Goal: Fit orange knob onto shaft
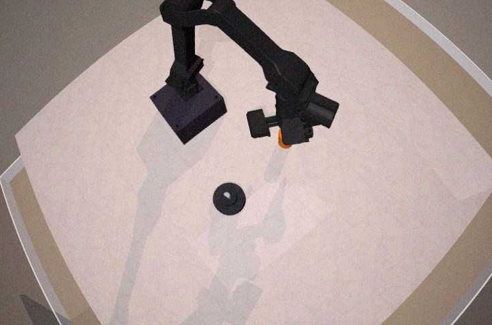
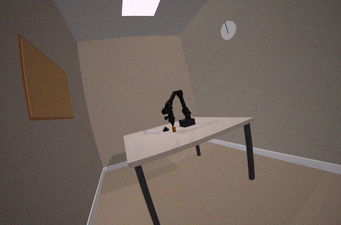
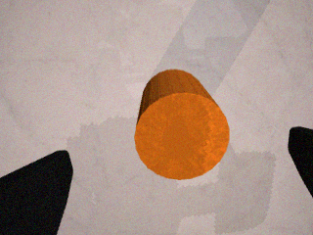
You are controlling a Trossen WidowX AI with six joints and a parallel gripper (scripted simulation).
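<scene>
My gripper tip is 30 mm above the orange knob. Also, from my gripper tip: round pedestal (220 mm to the right, 40 mm below, 30 mm ahead).
</scene>
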